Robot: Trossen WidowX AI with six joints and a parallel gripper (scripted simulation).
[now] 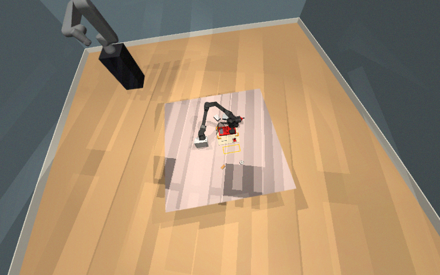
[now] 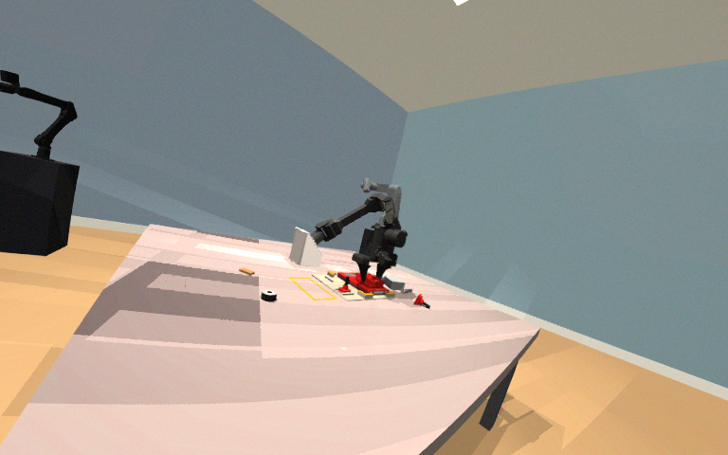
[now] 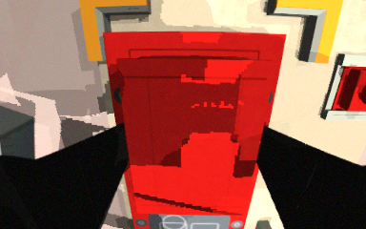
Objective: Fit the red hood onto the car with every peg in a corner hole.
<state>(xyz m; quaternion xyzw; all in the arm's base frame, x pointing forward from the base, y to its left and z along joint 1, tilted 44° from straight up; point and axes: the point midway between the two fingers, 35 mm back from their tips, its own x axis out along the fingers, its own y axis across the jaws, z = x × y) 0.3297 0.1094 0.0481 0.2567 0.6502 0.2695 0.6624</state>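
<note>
My gripper tip is now 1 cm below the red hood and 1 cm past it. From my gripper tip the other things lie so: black wheel: 40 cm to the right, 6 cm ahead, 3 cm below; then tan piece: 42 cm to the right, 15 cm behind, 3 cm below.
</note>
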